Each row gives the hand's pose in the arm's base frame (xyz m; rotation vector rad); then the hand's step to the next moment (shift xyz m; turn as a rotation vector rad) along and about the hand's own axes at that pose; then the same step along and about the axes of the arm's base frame.
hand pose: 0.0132 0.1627 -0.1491 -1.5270 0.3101 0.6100
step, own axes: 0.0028 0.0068 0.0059 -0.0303 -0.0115 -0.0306
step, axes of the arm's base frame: -0.0025 0.0059 -0.0069 -0.0128 -0.0347 0.0249
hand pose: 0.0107 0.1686 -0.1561 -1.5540 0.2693 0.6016
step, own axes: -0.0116 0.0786 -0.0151 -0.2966 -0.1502 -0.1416
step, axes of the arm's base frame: -0.0472 -0.0239 -0.0612 -0.1388 -0.1815 0.2799
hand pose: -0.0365 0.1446 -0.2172 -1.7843 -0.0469 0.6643
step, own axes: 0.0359 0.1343 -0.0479 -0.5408 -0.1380 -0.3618
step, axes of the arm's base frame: 0.0118 -0.0728 -0.1272 -0.2464 -0.4658 0.4058
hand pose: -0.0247 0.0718 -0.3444 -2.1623 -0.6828 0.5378
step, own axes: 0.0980 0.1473 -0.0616 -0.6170 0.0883 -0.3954
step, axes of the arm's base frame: 0.1533 -0.0531 -0.0936 -0.2193 -0.6554 0.2593
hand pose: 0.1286 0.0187 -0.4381 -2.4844 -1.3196 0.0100
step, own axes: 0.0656 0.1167 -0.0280 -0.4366 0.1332 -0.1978
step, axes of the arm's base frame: 0.1359 -0.0154 0.0024 -0.1112 -0.4773 0.0854
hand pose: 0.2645 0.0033 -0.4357 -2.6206 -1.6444 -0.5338
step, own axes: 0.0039 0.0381 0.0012 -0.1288 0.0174 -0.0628
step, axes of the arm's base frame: 0.0352 -0.0136 0.0067 -0.0532 -0.1317 0.0255
